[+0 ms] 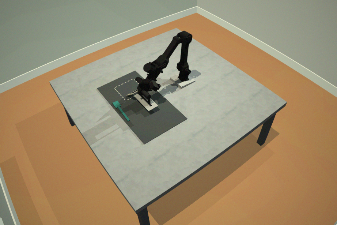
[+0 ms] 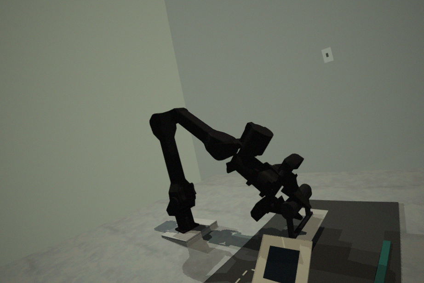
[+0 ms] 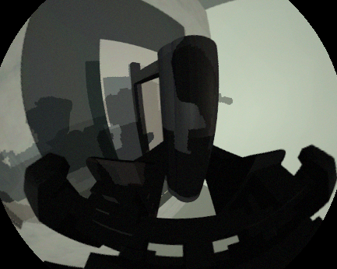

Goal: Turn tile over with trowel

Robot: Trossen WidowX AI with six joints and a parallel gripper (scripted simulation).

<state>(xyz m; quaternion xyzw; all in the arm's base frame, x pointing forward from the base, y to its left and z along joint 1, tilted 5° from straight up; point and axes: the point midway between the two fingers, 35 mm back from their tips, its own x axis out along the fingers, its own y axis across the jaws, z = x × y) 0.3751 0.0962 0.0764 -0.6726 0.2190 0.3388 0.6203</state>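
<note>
The cream tile lies 100 mm to the right of my gripper tip and 60 mm below it. Round my gripper tip: teal trowel: 140 mm ahead, 20 mm to the right, 90 mm below; dark mat: 30 mm to the right, 120 mm below.
</note>
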